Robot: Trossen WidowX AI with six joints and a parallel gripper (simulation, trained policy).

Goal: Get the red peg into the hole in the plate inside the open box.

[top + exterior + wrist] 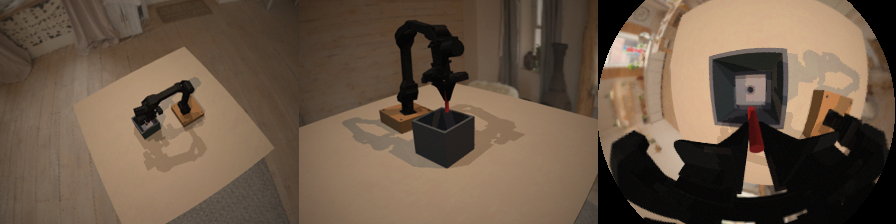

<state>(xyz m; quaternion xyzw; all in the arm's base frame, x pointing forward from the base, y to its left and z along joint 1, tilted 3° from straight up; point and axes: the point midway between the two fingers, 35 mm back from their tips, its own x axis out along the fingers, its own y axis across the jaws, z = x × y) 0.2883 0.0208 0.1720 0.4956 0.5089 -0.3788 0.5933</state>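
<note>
Right now my gripper tip is 30 mm short of the light grey plate, 40 mm to the left of it and 140 mm above it. From my gripper tip the other things lie so: red peg (right at my gripper tip).
</note>
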